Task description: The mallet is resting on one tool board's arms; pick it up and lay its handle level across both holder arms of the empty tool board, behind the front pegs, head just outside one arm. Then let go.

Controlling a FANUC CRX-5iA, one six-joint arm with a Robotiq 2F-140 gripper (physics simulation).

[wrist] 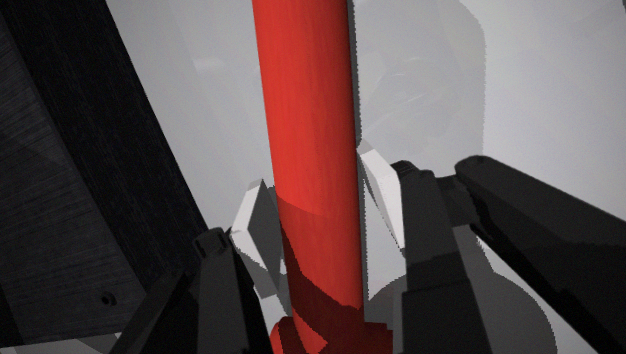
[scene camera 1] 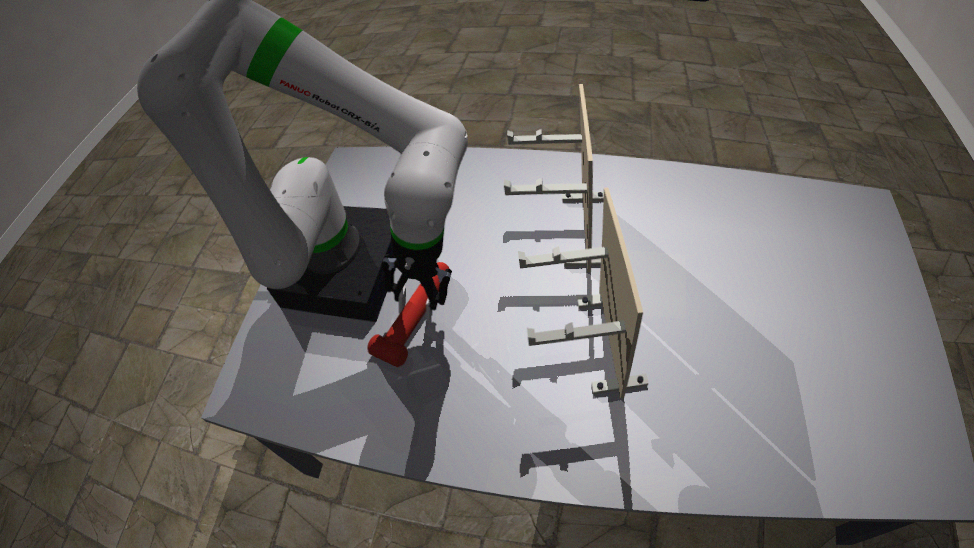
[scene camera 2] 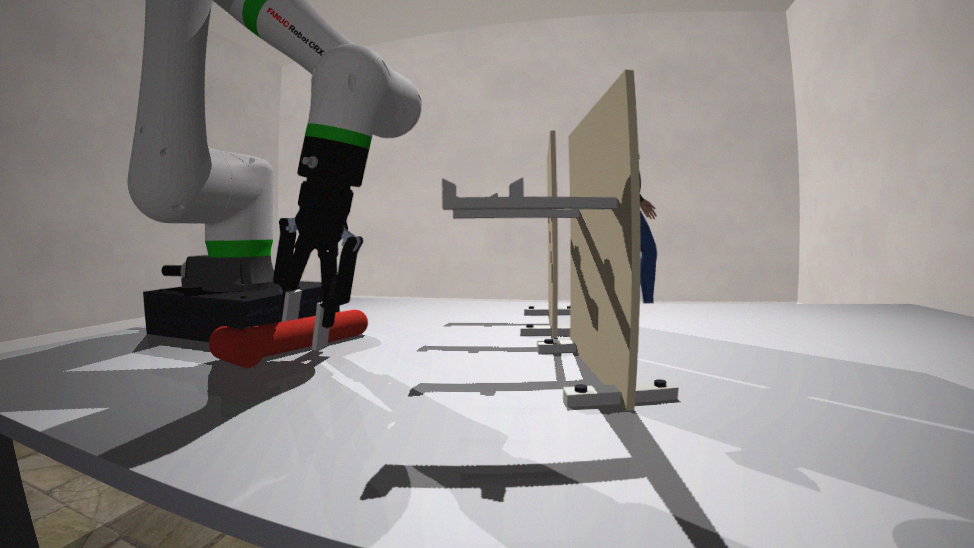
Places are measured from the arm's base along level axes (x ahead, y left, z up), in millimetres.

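Pixels of known places: gripper, fingertip midpoint: (wrist: 316,184) (scene camera 1: 415,311) (scene camera 2: 303,341); arm's base, link origin: (scene camera 1: 331,248) (scene camera 2: 240,287).
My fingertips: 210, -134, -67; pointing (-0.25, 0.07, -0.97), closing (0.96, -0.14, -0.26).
Ahead of a thing's pixels: the offset from my fingertips to its top centre, as dx, dy, dz. "*": to the spot under its first point. Level surfaces: height alone.
The red mallet @(+1, -6, +37) (scene camera 1: 405,321) (scene camera 2: 267,337) (wrist: 311,140) lies on the white table @(dz -9) (scene camera 1: 691,228) beside the robot base, away from both boards, with its head @(-45, -105, +37) (scene camera 1: 388,347) toward the table's front edge. My gripper (scene camera 1: 422,301) (scene camera 2: 305,326) (wrist: 316,184) points straight down and its finger pads press on both sides of the handle. The near tool board (scene camera 1: 623,283) (scene camera 2: 604,218) and the far tool board (scene camera 1: 585,136) (scene camera 2: 552,218) stand upright. Their holder arms (scene camera 1: 561,256) (scene camera 1: 572,331) (scene camera 1: 539,137) (scene camera 1: 539,188) (scene camera 2: 517,203) carry nothing.
The black robot base (scene camera 1: 349,272) stands just behind the mallet. The boards rest on small bolted feet @(* +381, -192, +6) (scene camera 1: 600,387) (scene camera 2: 588,396). A person (scene camera 2: 648,256) shows partly behind the near board. The table's front edge (scene camera 1: 431,481) is close to the mallet head.
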